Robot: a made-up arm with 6 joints.
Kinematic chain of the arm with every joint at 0, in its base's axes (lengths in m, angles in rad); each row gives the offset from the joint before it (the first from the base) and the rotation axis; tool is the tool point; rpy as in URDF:
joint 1: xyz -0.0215 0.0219 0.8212 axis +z
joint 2: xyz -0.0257 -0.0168 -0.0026 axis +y
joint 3: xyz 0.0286 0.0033 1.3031 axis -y
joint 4: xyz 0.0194 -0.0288 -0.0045 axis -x
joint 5: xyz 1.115 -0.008 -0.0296 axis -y
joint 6: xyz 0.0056 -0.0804 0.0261 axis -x
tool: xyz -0.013 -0.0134 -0.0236 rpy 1.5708 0 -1.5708
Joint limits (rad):
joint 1: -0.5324..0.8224
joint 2: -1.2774..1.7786
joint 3: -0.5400..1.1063
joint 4: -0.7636..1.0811
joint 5: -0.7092..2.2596
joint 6: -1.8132..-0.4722
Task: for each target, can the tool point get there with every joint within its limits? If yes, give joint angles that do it. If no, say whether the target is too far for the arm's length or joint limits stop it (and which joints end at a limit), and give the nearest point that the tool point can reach.
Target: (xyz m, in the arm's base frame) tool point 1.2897 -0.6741 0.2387
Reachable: yes | joints -0.4034 1.1488 -0.1481 0.4807 1.1669 -1.0216
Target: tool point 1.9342 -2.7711 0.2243
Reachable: no: too far | nearest point 1.9065 -1.2734 0.3733 | short by 1.505 m
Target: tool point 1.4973 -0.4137 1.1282
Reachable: yes | joints -0.2167 0.6060 -0.0764 -0.1891 1.4013 -1.6196
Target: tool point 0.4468 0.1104 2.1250
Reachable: yes | joints 0.4183 -0.5180 -0.3788 0.4511 0.4977 -1.6101
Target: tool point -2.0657 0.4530 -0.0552
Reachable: no: joint limits stop it (at a limit: joint 2, joint 3, joint 4, joint 6) | nearest point -2.1050 0.4613 1.9528 | short by 2.008 m
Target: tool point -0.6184 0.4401 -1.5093
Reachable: no: joint limits stop it (at a limit: joint 1, joint 2, joint 4, joint 5) | nearest point 0.4465 0.4276 -0.4274 | short by 1.518 m
